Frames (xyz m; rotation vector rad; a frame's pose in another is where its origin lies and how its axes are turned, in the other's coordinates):
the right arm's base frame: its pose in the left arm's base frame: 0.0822 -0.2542 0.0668 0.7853 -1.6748 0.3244
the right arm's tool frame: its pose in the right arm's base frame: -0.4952 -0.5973 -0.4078 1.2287 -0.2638 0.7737
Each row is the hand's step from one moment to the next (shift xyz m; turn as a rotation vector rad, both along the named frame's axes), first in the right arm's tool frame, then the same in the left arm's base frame.
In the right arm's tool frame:
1: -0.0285 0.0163 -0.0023 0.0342 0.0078 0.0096
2: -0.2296 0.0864 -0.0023 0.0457 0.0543 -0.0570
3: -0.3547 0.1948 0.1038 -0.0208 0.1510 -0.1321
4: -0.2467 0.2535 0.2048 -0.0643 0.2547 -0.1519
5: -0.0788 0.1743 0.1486 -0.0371 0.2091 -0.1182
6: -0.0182 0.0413 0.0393 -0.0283 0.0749 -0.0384
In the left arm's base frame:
1: 0.0106 0.0081 -0.0301 -0.0268 -0.0202 0.0140
2: 0.1176 0.0566 -0.2077 -0.0842 0.0328 -0.0114
3: 0.1794 -0.0229 -0.3766 -0.1163 0.1092 -0.1234
4: 0.0969 -0.1584 -0.3641 -0.1521 0.1256 -0.2306
5: 0.0020 -0.1427 -0.1957 -0.1344 0.0924 -0.1802
6: 0.0014 -0.0378 -0.0464 -0.0358 0.0338 -0.0739

